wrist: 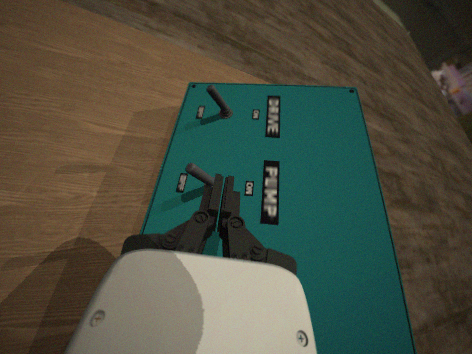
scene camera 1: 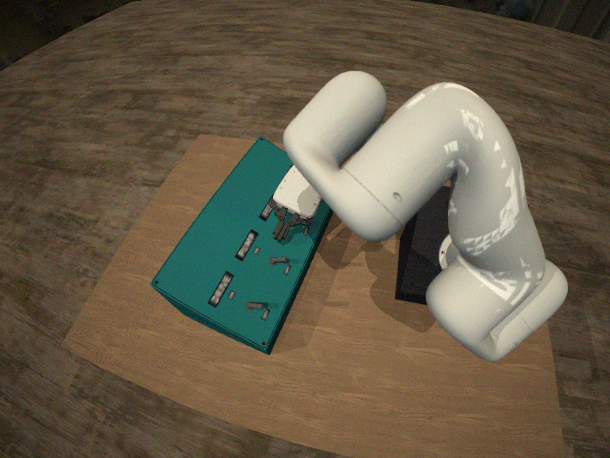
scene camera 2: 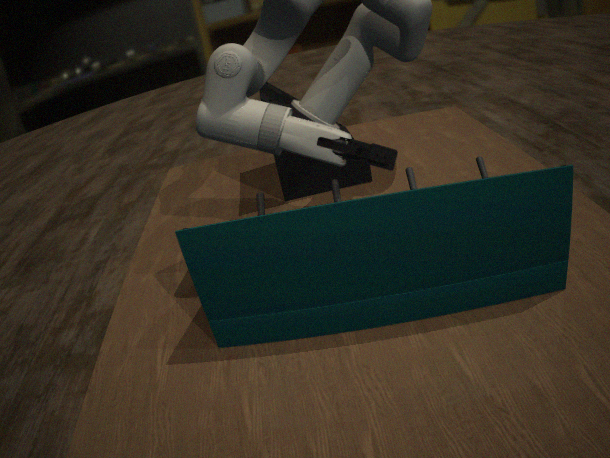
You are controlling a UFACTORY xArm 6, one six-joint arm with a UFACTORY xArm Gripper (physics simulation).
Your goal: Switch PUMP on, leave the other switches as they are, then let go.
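Seen in the pictures: gripper, fingertip midpoint: (wrist: 222, 186) (scene camera 1: 276, 240) (scene camera 2: 395, 160); arm's base, origin of the base link: (scene camera 2: 314, 117).
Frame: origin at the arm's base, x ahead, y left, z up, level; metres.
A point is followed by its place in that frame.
Observation:
The PUMP lever (scene camera 1: 278, 260) {x 0.427, y 0.078, z -0.014 m} (scene camera 2: 411, 178) {x 0.430, y 0.073, z -0.014 m} (wrist: 199, 173) {x 0.421, y 0.072, z -0.008 m} leans towards its OFF label (scene camera 1: 287, 270) {x 0.410, y 0.079, z -0.057 m} (wrist: 182, 182) {x 0.410, y 0.077, z -0.056 m}, away from the ON label (scene camera 1: 256, 250) {x 0.485, y 0.061, z -0.016 m} (wrist: 249, 188) {x 0.485, y 0.062, z -0.016 m}. The PUMP name plate (scene camera 1: 246, 245) {x 0.508, y 0.059, z -0.004 m} (wrist: 270, 192) {x 0.506, y 0.054, z -0.004 m} is beside it on the teal panel (scene camera 1: 210, 240) {x 0.580, y 0.082, z 0.031 m} (scene camera 2: 380, 255) {x 0.608, y -0.035, z -0.021 m} (wrist: 325, 165) {x 0.574, y 0.085, z 0.028 m}. My gripper (scene camera 1: 279, 237) {x 0.435, y 0.049, z 0.024 m} (scene camera 2: 393, 159) {x 0.435, y 0.049, z 0.024 m} (wrist: 222, 186) {x 0.435, y 0.049, z 0.024 m} is shut and empty, over the panel, its tips close to the PUMP lever. In the wrist view the left finger covers the lever's foot; whether they touch cannot be told.
The DRIVE lever (scene camera 1: 255, 305) {x 0.449, y 0.193, z -0.010 m} (scene camera 2: 481, 167) {x 0.452, y 0.189, z -0.014 m} (wrist: 219, 101) {x 0.450, y 0.186, z -0.016 m} stands beyond PUMP and leans towards its OFF label. Two more levers (scene camera 2: 336, 191) {x 0.407, y -0.044, z -0.014 m} (scene camera 2: 260, 204) {x 0.384, y -0.162, z -0.014 m} show in scene camera 2, behind the panel's edge. The dark robot base block (scene camera 1: 417, 250) {x 0.114, y 0.002, z -0.008 m} stands on the wooden table (scene camera 1: 360, 390) {x 0.200, y 0.311, z -0.133 m}.

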